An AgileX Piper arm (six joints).
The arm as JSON. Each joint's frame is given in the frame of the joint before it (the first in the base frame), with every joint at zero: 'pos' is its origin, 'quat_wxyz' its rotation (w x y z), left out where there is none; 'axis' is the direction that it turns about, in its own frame. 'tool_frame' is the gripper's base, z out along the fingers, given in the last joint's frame.
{
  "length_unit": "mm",
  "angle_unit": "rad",
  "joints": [
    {
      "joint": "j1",
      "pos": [
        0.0,
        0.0,
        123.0
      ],
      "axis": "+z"
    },
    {
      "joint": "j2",
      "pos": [
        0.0,
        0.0,
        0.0
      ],
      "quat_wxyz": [
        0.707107,
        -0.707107,
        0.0,
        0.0
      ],
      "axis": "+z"
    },
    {
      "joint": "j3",
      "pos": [
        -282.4,
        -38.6,
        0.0
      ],
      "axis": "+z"
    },
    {
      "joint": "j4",
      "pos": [
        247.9,
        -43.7,
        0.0
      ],
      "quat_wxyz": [
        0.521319,
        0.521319,
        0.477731,
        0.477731
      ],
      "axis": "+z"
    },
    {
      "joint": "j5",
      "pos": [
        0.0,
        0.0,
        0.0
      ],
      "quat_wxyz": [
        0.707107,
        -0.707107,
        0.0,
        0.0
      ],
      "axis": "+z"
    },
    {
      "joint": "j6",
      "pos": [
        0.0,
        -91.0,
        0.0
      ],
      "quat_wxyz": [
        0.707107,
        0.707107,
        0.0,
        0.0
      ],
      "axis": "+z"
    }
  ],
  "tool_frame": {
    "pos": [
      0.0,
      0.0,
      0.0
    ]
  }
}
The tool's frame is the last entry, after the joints.
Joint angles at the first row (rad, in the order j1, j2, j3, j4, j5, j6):
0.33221, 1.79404, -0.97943, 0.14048, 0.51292, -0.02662
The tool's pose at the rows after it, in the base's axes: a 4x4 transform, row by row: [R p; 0 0 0 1], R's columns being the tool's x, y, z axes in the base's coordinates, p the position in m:
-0.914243 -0.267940 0.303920 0.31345; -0.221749 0.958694 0.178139 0.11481; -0.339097 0.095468 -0.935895 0.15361; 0 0 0 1
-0.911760 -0.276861 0.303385 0.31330; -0.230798 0.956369 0.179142 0.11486; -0.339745 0.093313 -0.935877 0.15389; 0 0 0 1
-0.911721 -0.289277 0.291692 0.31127; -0.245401 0.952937 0.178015 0.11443; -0.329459 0.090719 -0.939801 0.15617; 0 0 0 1
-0.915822 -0.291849 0.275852 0.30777; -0.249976 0.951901 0.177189 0.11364; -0.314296 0.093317 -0.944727 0.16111; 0 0 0 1
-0.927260 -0.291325 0.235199 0.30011; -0.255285 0.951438 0.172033 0.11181; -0.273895 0.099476 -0.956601 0.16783; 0 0 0 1
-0.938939 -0.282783 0.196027 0.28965; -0.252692 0.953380 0.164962 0.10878; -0.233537 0.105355 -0.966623 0.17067; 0 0 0 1
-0.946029 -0.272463 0.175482 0.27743; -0.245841 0.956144 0.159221 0.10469; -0.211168 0.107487 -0.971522 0.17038; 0 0 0 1
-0.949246 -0.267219 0.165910 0.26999; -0.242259 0.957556 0.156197 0.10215; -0.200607 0.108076 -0.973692 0.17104; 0 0 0 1
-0.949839 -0.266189 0.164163 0.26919; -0.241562 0.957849 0.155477 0.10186; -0.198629 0.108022 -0.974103 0.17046; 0 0 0 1
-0.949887 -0.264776 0.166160 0.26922; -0.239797 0.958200 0.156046 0.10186; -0.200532 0.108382 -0.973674 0.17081; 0 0 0 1
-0.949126 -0.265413 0.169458 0.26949; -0.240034 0.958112 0.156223 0.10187; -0.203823 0.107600 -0.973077 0.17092; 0 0 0 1
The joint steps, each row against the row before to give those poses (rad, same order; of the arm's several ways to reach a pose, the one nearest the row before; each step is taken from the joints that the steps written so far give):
0.00001, 0.00237, 0.00001, 0.00671, -0.02095, -0.01445
-0.00002, -0.00093, 0.00001, 0.00208, 0.00122, -0.01119
0.00001, -0.00872, -0.00002, 0.00002, 0.02098, -0.01238
-0.00001, -0.01796, 0.00000, 0.00001, 0.03420, -0.00043
0.00002, -0.02875, 0.00355, -0.00001, 0.06747, 0.00426
-0.00003, -0.02992, 0.02365, 0.00076, 0.04723, 0.00988
0.00001, -0.03409, 0.04520, -0.00001, 0.01087, 0.00988
0.00001, -0.02342, 0.02659, -0.00090, 0.00709, 0.00585
-0.00001, -0.00096, 0.00386, 0.00000, -0.00096, 0.00075
0.00000, -0.00117, 0.00001, 0.00000, -0.00097, 0.00161
0.00001, -0.00021, 0.00001, -0.00089, -0.00312, -0.00005

